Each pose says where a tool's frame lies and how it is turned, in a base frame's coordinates. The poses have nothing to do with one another.
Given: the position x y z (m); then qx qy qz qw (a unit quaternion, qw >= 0).
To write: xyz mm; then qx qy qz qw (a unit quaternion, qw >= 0). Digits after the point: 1 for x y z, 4 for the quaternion.
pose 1, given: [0.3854 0.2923 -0.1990 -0.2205 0.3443 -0.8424 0.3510]
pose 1, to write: [385.4 292.3 -199.0 -0.2205 0.3443 -0.8424 0.3510]
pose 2, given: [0.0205 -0.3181 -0.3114 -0.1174 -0.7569 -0.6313 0.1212]
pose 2, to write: [20.5 -318.1 -311.4 -0.1174 -0.7569 -0.6313 0.1212]
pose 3, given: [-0.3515 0.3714 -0.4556 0.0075 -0.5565 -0.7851 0.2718]
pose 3, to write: [-351.5 371.4 -455.6 0.0075 -0.5565 -0.7851 0.2718]
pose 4, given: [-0.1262 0.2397 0.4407 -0.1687 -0.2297 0.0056 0.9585]
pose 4, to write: [-126.2 239.7 440.7 -0.1687 -0.2297 0.0056 0.9585]
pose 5, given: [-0.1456 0.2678 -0.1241 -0.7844 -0.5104 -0.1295 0.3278]
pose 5, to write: [-145.6 267.8 -124.1 -0.7844 -0.5104 -0.1295 0.3278]
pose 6, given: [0.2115 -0.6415 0.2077 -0.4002 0.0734 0.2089 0.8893]
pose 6, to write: [211.5 -641.5 207.7 -0.4002 0.0734 0.2089 0.8893]
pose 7, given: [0.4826 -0.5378 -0.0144 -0.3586 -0.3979 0.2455 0.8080]
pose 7, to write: [482.6 -537.8 -14.4 -0.3586 -0.3979 0.2455 0.8080]
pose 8, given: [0.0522 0.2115 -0.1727 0.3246 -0.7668 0.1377 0.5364]
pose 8, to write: [52.2 211.5 -172.7 0.3246 -0.7668 0.1377 0.5364]
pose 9, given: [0.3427 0.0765 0.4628 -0.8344 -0.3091 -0.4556 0.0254]
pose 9, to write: [342.7 76.5 462.8 -0.8344 -0.3091 -0.4556 0.0254]
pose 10, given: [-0.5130 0.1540 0.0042 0.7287 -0.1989 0.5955 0.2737]
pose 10, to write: [-513.0 154.0 4.2 0.7287 -0.1989 0.5955 0.2737]
